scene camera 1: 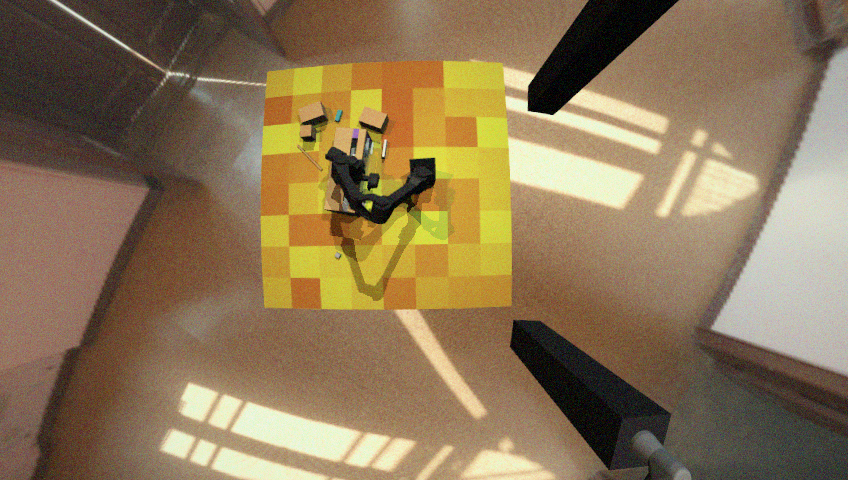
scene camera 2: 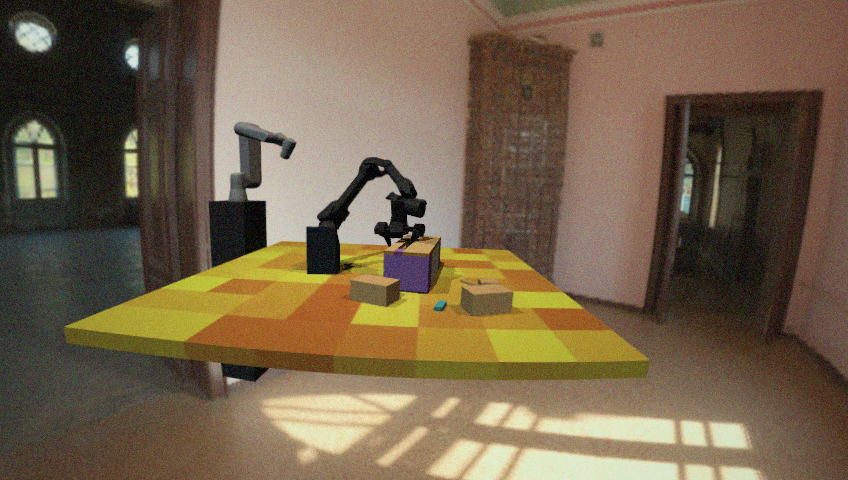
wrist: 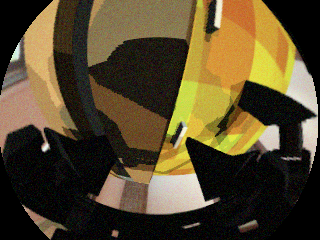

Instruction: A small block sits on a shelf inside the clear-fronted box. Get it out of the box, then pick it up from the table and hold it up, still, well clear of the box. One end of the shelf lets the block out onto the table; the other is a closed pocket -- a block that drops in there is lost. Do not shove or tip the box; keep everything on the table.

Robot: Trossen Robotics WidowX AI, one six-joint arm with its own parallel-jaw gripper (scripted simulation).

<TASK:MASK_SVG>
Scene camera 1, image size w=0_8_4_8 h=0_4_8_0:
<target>box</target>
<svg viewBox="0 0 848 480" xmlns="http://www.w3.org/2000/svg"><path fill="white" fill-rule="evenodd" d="M355 183L359 193L365 194L366 181ZM330 161L324 210L340 214L361 215L358 211L353 211L349 208L349 202L340 185L335 184L331 178L332 162ZM386 139L384 140L384 143L383 143L383 152L382 152L382 158L383 158L383 159L385 159L385 155L386 155L386 148L387 148L387 140L386 140ZM336 127L333 147L342 150L349 156L355 156L357 160L364 159L365 175L367 175L370 156L373 155L374 146L370 135L367 133L367 129Z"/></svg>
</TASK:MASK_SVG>
